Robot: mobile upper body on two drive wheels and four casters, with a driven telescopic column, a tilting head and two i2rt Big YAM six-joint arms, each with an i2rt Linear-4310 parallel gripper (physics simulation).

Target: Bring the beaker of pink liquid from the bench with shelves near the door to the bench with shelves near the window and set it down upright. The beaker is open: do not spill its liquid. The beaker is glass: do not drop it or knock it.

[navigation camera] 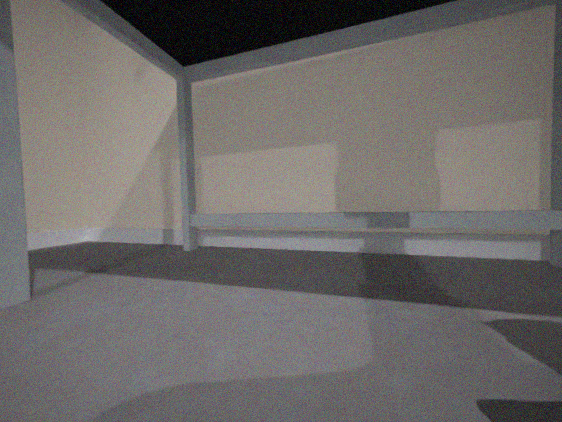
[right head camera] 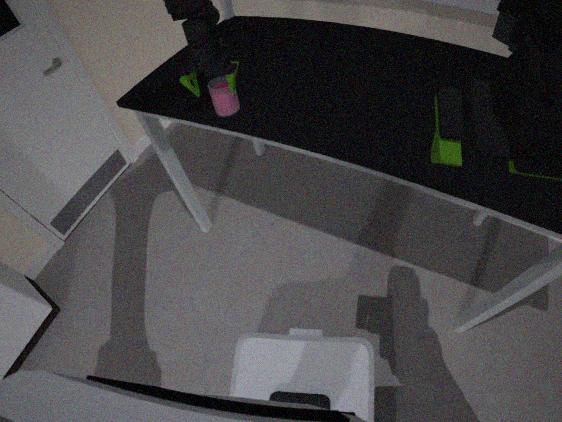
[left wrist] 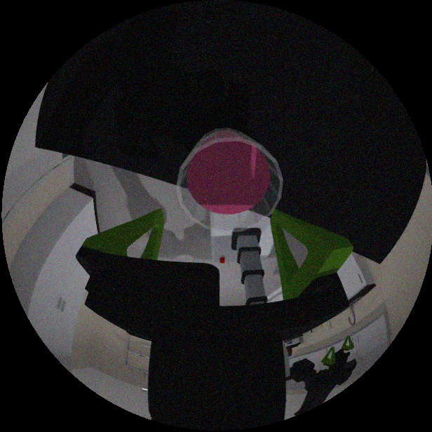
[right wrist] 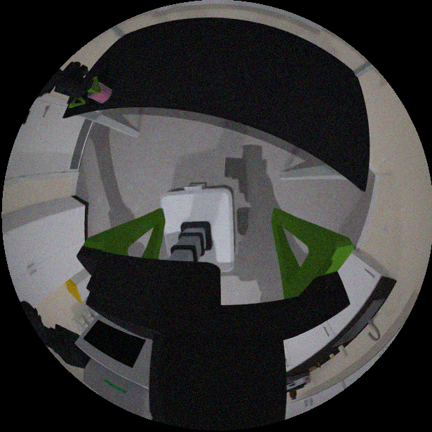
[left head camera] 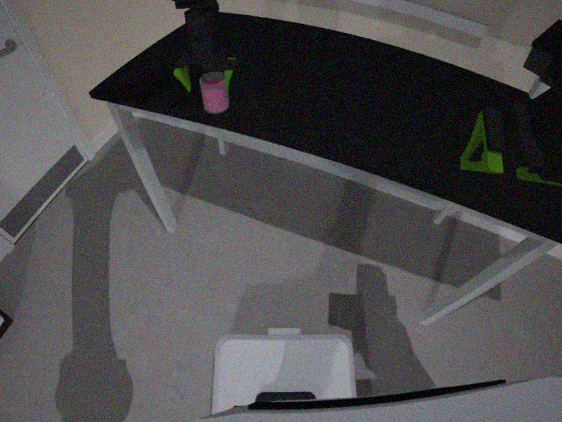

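The beaker of pink liquid point(left head camera: 215, 97) point(right head camera: 225, 101) point(left wrist: 227, 175) point(right wrist: 101, 94) stands upright on the black bench top point(left head camera: 350, 100) point(right head camera: 350, 105) point(right wrist: 225, 65), near its front edge and left end. My left gripper point(left head camera: 208, 90) point(right head camera: 216, 93) point(left wrist: 216, 214) is open behind the beaker, its green fingers pointing at it. In the left wrist view the beaker is centred just ahead of the fingertips, its rim close to one tip; it is not gripped. My right gripper point(left head camera: 509, 173) point(right head camera: 486, 166) point(right wrist: 217, 214) is open and empty, over the right part of the bench. The bench near the window cannot be made out.
A white door point(left head camera: 40, 110) point(right head camera: 65, 105) is at the left. The bench's pale legs point(left head camera: 145, 170) point(right head camera: 175, 170) reach the floor, and its lower rail point(navigation camera: 300, 220) crosses the navigation view. My white base point(left head camera: 245, 365) point(right head camera: 265, 365) is in front. A white cabinet point(right head camera: 20, 320) stands lower left.
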